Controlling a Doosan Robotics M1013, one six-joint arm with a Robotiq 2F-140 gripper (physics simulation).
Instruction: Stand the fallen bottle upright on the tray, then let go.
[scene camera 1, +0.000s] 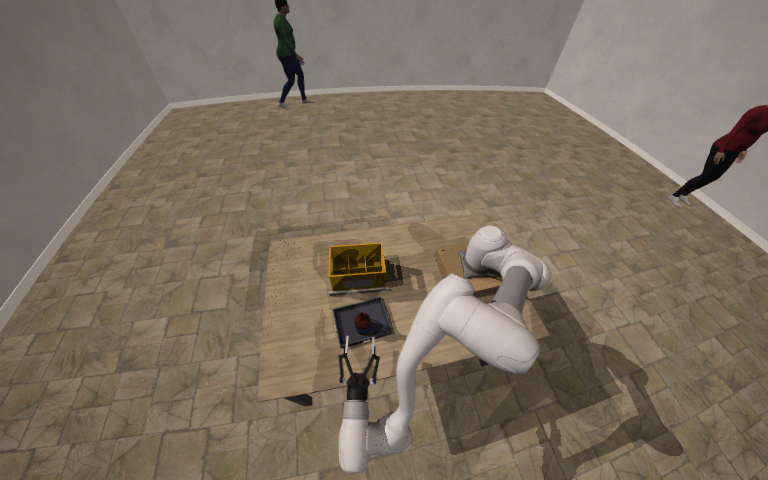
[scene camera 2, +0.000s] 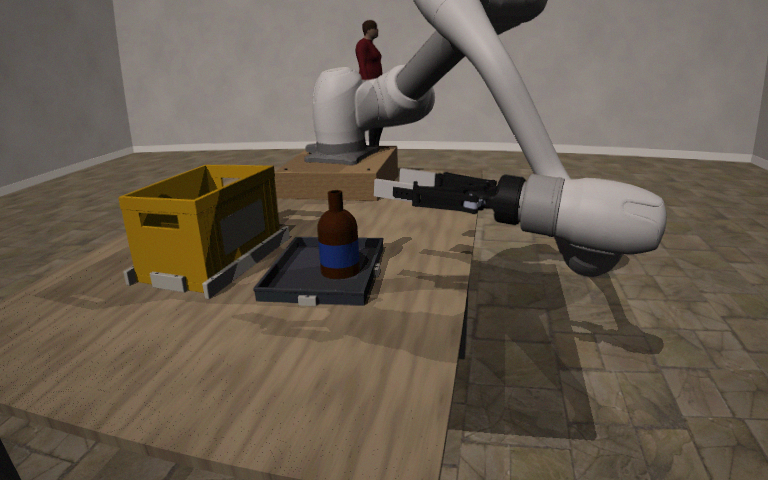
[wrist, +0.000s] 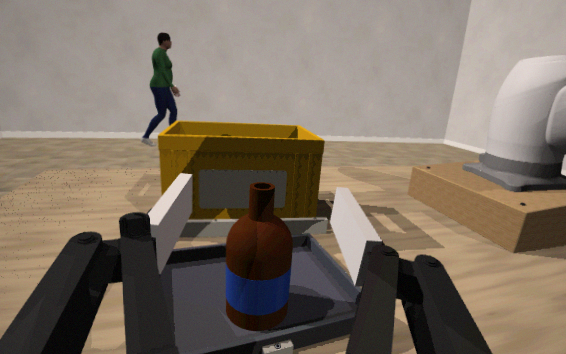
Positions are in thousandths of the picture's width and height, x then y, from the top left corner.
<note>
In view: my gripper (scene camera 2: 506, 378) and a brown bottle (scene camera 2: 439, 476).
The brown bottle also shows in the wrist view (wrist: 458, 696). My gripper shows as well in scene camera 1 (scene camera 1: 469, 703) and in the wrist view (wrist: 466, 564).
</note>
